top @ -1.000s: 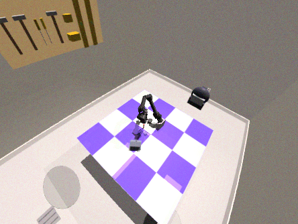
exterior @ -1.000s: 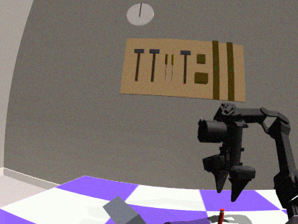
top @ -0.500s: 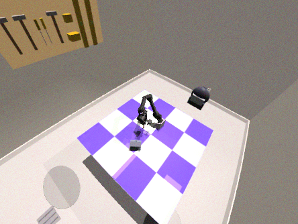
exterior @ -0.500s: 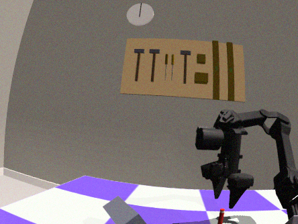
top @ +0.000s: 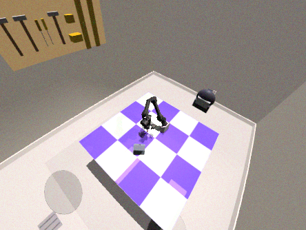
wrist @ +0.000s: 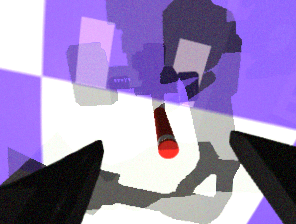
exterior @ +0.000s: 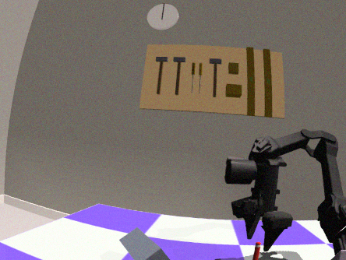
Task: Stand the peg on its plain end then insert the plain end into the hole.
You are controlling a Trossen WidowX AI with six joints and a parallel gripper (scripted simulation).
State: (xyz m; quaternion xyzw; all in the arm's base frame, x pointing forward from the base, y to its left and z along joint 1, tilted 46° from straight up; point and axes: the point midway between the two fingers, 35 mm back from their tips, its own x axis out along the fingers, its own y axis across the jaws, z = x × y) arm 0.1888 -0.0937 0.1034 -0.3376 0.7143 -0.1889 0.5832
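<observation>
Right now the red peg is 20 mm below my gripper tip. Round my gripper tip: grey sloped panel 250 mm ahead, 80 mm to the left, 20 mm below.
</observation>
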